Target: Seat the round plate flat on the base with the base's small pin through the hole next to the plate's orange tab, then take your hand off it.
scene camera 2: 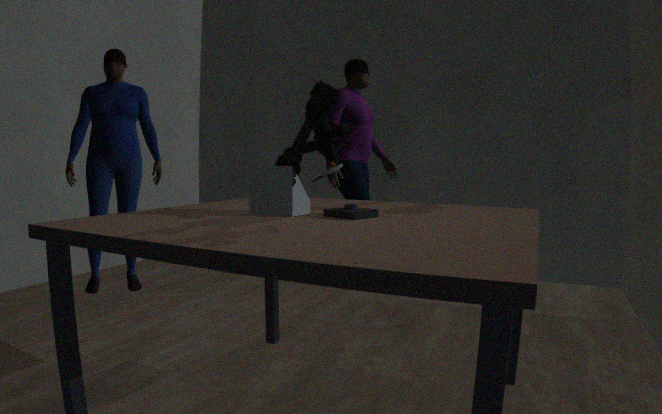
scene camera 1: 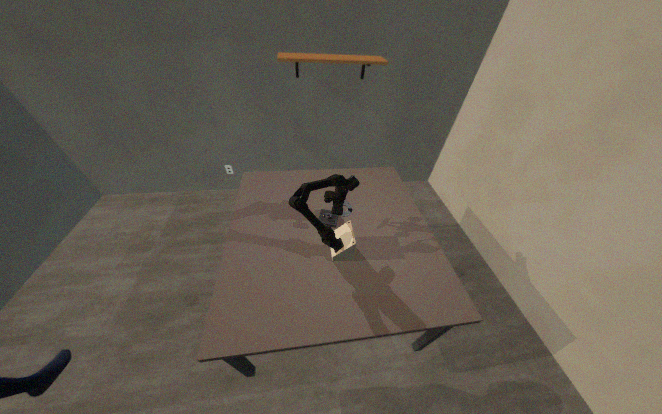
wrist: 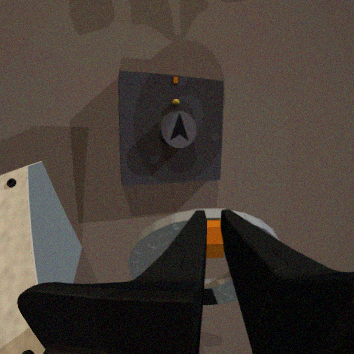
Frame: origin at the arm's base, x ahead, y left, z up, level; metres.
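Where they show: gripper, fingertip midpoint: (scene camera 2: 335, 164) (scene camera 1: 336, 205) (wrist: 211, 217); arm's base at its link origin: (scene camera 2: 275, 189) (scene camera 1: 338, 245).
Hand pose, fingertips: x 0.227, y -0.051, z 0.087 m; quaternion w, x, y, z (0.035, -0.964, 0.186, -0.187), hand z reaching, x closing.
Things, the pixels of their centre, and the offset from my fingertips. "*": a spot on its surface instead. Level surfaces: height alone.
- round grey plate at the middle of its body: (wrist: 205, 278) (scene camera 2: 325, 170) (scene camera 1: 344, 207) dx -0.015, dy -0.051, dz -0.019 m
- dark square base at the middle of its body: (wrist: 173, 130) (scene camera 2: 350, 210) (scene camera 1: 328, 217) dx +0.043, dy +0.034, dz -0.146 m
- round centre boss at the middle of its body: (wrist: 176, 129) dx +0.043, dy +0.034, dz -0.136 m
- small yellow pin at a spot on its surface: (wrist: 176, 102) * dx +0.055, dy +0.061, dz -0.135 m
- orange mark at a spot on its surface: (wrist: 175, 80) * dx +0.067, dy +0.084, dz -0.141 m
- table at its surface level: dz -0.166 m
The round grey plate (scene camera 1: 348, 207) (scene camera 2: 327, 172) (wrist: 155, 245) is held clear of the table and looks tilted in scene camera 2. My gripper (wrist: 211, 217) is shut on its orange tab (wrist: 215, 237). The fingers cover part of the plate, and the hole next to the tab cannot be made out. The dark square base (scene camera 1: 328, 218) (scene camera 2: 351, 214) (wrist: 210, 170) lies on the table, apart from the plate and ahead of the fingertips in the wrist view. It bears a round centre boss (wrist: 178, 142) with a dark arrow, a small yellow pin (wrist: 176, 102) and an orange mark (wrist: 175, 80).
A pale wedge-shaped block (scene camera 1: 345, 232) (scene camera 2: 272, 192) (wrist: 15, 240) stands beside the base, at the left in the wrist view. The table (scene camera 1: 280, 300) (scene camera 2: 425, 245) carries these things. A person in blue (scene camera 2: 115, 125) and one in purple (scene camera 2: 357, 125) stand beyond it. A shelf (scene camera 1: 332, 58) hangs on the wall.
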